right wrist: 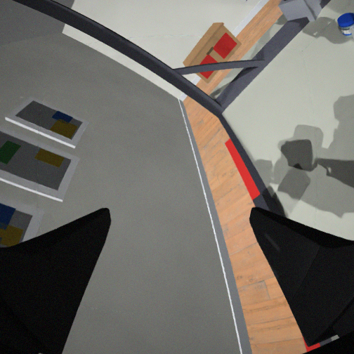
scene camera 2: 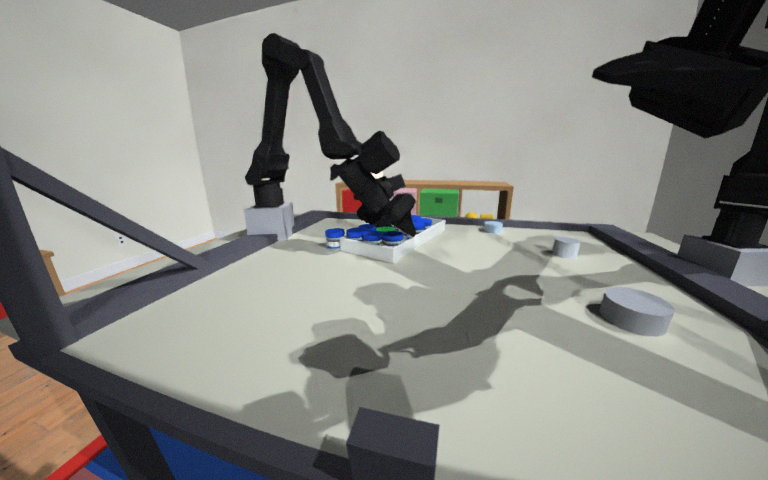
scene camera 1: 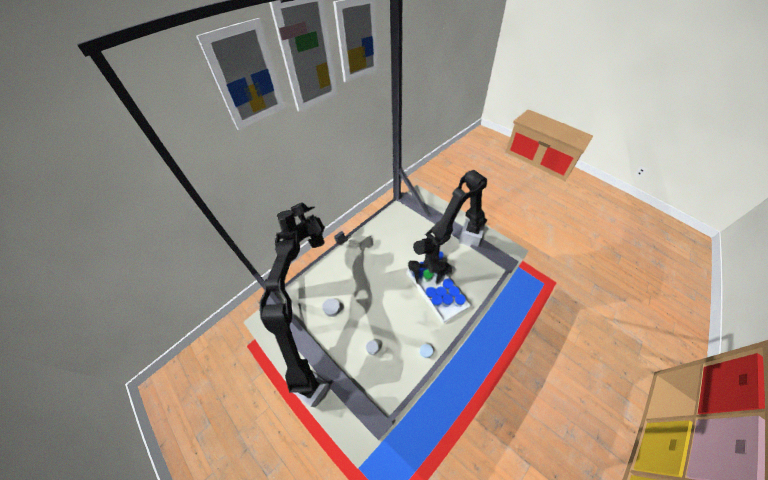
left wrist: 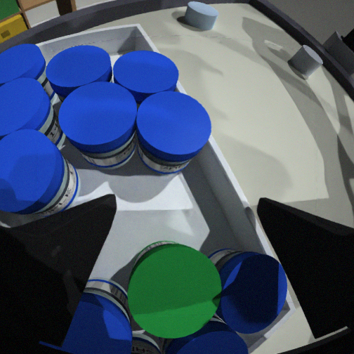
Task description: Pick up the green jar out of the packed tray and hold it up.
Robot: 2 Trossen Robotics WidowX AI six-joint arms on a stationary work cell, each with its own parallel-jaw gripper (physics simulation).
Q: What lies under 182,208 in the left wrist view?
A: A white tray.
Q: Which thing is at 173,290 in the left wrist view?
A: A green jar.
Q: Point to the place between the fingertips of the left gripper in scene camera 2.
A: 403,234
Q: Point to a wide grey cylinder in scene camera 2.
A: At 639,312
